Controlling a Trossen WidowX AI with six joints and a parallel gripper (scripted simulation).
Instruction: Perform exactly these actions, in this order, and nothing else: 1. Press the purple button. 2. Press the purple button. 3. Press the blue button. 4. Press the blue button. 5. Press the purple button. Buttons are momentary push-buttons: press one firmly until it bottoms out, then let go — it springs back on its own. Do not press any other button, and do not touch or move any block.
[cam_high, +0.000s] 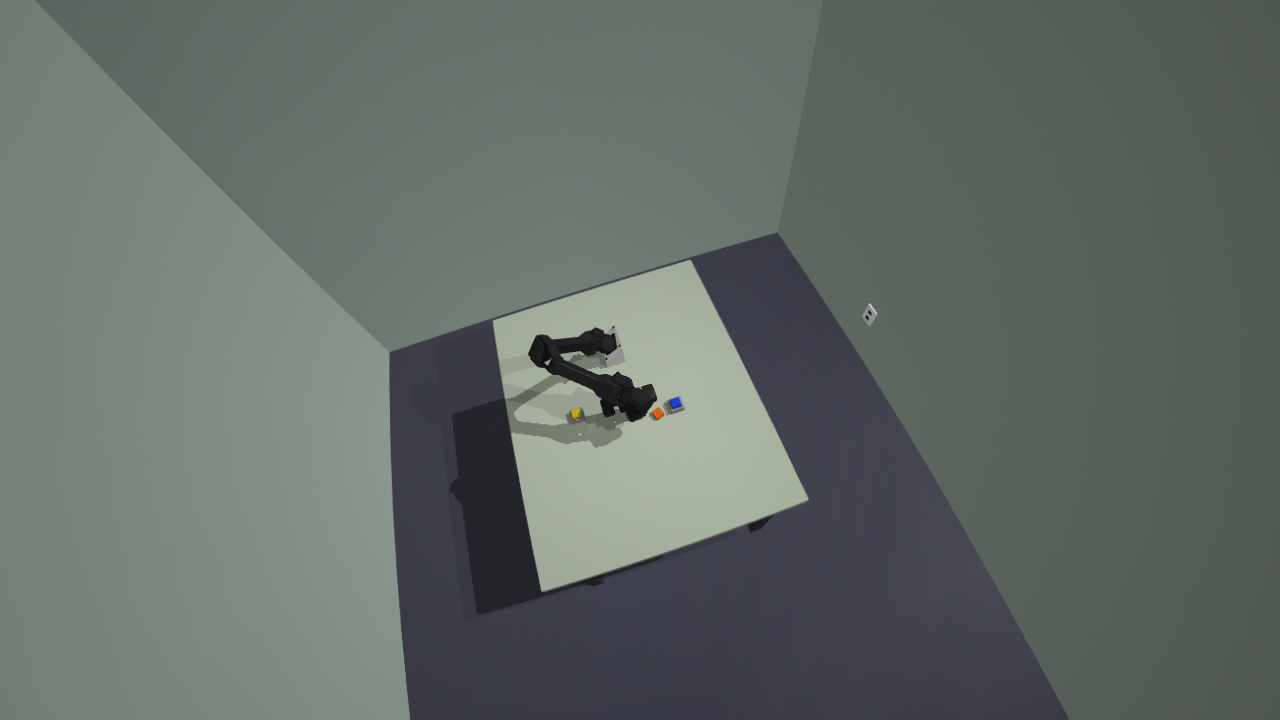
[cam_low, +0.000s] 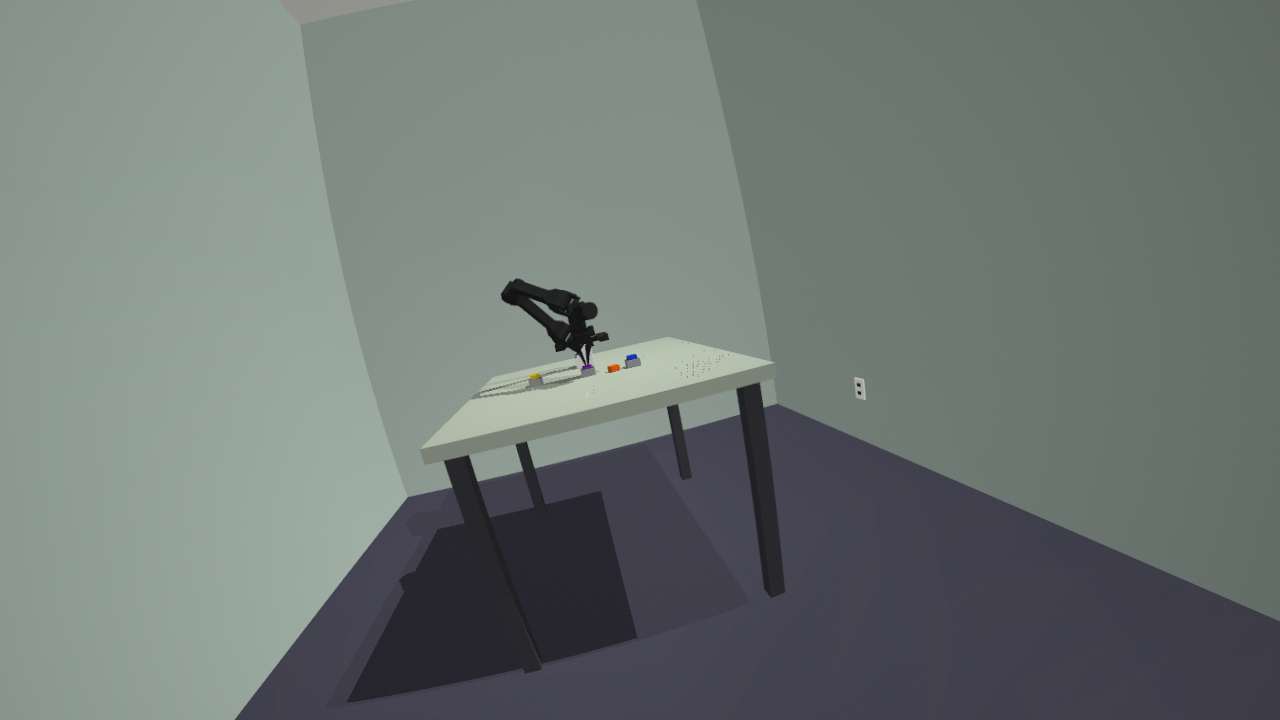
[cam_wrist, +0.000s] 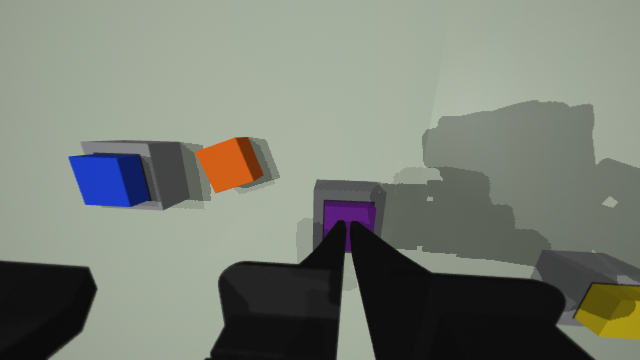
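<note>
Right now my gripper tip is 1 cm above the purple button. From my gripper tip the other things lie so: yellow button (20 cm to the right, 3 cm behind); then orange block (9 cm to the left, 2 cm below, 2 cm ahead); then blue button (16 cm to the left).
</note>
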